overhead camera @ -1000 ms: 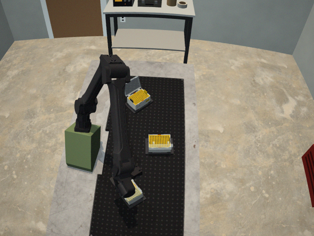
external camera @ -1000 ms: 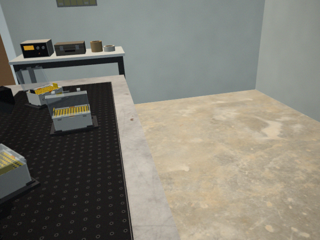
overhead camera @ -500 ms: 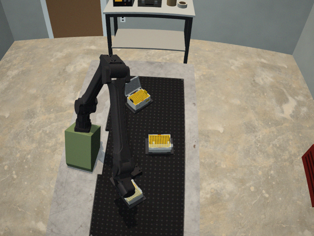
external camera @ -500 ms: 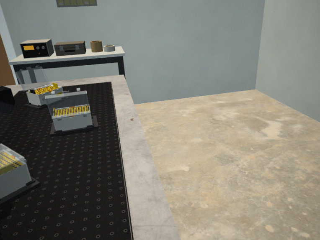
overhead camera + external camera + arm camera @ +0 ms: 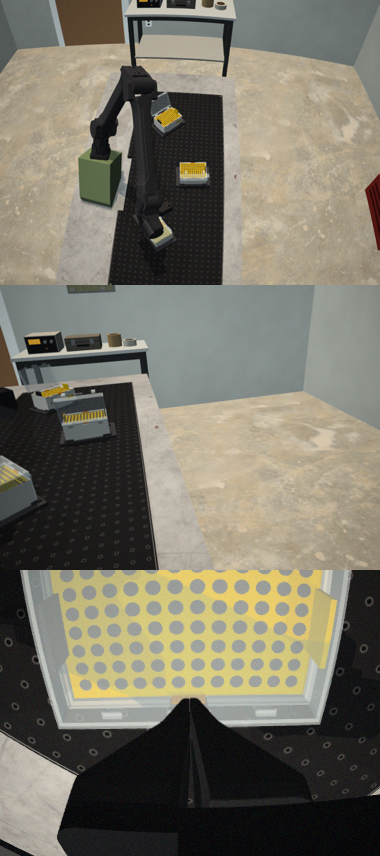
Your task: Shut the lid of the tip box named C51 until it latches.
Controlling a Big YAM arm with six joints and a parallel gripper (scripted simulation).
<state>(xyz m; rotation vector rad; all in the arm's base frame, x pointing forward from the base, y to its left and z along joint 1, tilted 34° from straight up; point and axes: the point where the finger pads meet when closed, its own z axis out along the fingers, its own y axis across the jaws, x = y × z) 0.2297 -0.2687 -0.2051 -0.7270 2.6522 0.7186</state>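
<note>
My hand is 30 mm short of the yellow tip rack, 20 mm to the right of it and 20 mm above it. The rest, counted from my hand: tip box lid 190 mm ahead, 240 mm to the left, 20 mm above.
</note>
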